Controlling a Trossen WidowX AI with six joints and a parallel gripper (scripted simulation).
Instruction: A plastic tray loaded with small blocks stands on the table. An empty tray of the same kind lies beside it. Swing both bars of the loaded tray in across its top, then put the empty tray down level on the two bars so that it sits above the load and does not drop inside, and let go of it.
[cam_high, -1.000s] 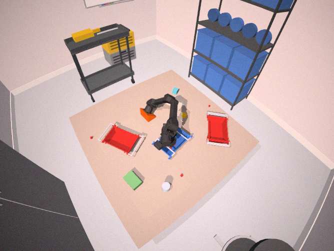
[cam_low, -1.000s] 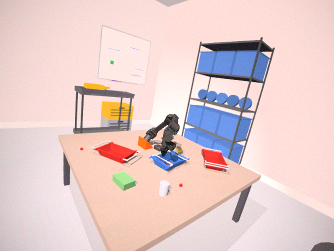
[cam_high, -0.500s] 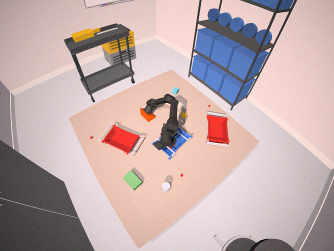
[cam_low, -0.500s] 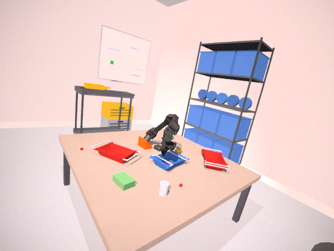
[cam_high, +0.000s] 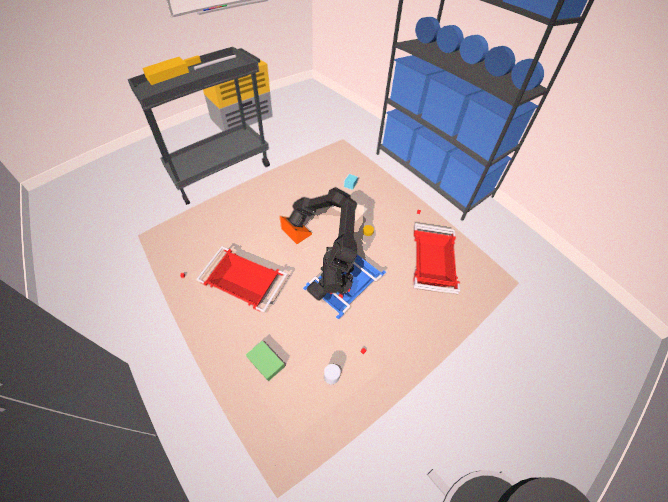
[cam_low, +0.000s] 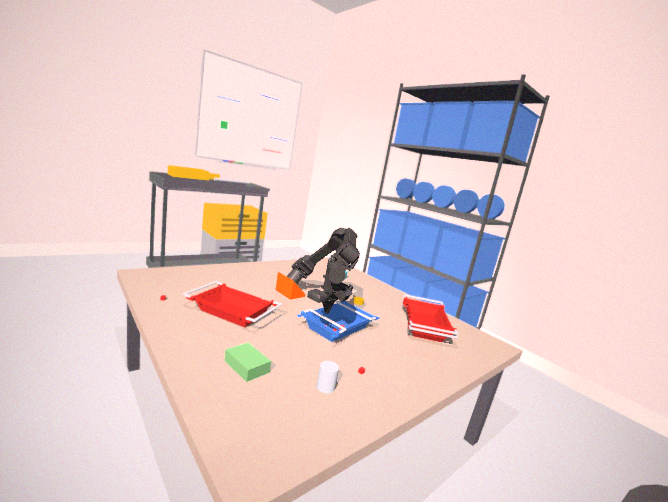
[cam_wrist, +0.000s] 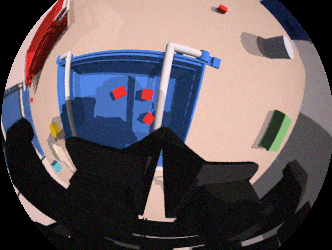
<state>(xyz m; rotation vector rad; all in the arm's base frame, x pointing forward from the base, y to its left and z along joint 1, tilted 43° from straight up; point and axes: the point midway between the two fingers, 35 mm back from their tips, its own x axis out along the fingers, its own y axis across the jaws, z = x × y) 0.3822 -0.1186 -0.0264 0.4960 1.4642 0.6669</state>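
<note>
Right now my gripper tip is 280 mm past the red tray, 230 mm to the left of it and 40 mm above it. From my gripper tip the other things lie so: cream pad 400 mm to the left, 330 mm behind, 90 mm below; then yellow puck 370 mm to the left, 160 mm behind, 80 mm below; then green block 350 mm to the right, 70 mm below, 50 mm ahead.
</note>
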